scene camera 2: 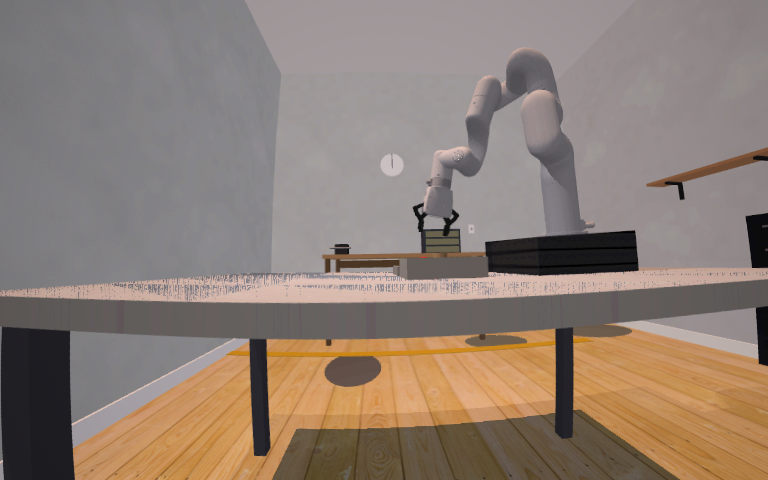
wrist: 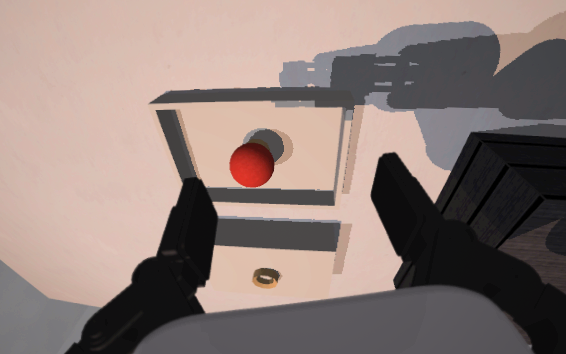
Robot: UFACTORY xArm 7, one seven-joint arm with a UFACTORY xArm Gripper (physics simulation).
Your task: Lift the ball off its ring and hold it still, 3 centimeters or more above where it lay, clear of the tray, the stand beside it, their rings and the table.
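Places are measured from the arm's base along level axes (x ahead, y left, z up), in millimetres.
Pixels of known places: gripper, fingertip midpoint: (scene camera 2: 432,233) (wrist: 292,185); arm's base, origin of the base link: (scene camera 2: 563,235).
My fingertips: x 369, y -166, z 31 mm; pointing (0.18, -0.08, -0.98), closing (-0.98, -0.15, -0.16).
For each thing: its top centre in the pictures, then the offset to it from my fingertips. "*": a spot on its surface instead.
- red ball, middle of its top: (wrist: 247,179) (scene camera 2: 423,256) 64 mm left, 43 mm ahead, 80 mm down
- walled tray, middle of its top: (wrist: 253,162) (scene camera 2: 424,265) 64 mm left, 43 mm ahead, 108 mm down
- tan ring, surface spot: (wrist: 266,285) (scene camera 2: 442,254) * 262 mm left, 23 mm ahead, 79 mm down
A red ball (scene camera 2: 423,256) (wrist: 252,165) rests inside the walled tray (scene camera 2: 395,270) (wrist: 250,96). A bit of its ring (wrist: 258,144) shows behind it in the wrist view; the rest is hidden. The box-like stand (scene camera 2: 444,268) (wrist: 305,267) is beside the tray and bears a tan ring (scene camera 2: 439,254) (wrist: 266,285). In scene camera 2 the stand hides most of the tray and ball. My gripper (scene camera 2: 433,231) (wrist: 292,185) is open and empty, above the tray and stand. The ball appears between and beyond the fingertips, nearer the left finger in the wrist view, with neither touching it.
The black robot base block (scene camera 2: 589,253) (wrist: 472,175) stands to the right of the tray and stand. The pale table (scene camera 2: 317,319) (wrist: 90,150) carries them. The arm's shadows fall behind and right of the tray in the wrist view. A wooden bench (scene camera 2: 368,256) stands farther back.
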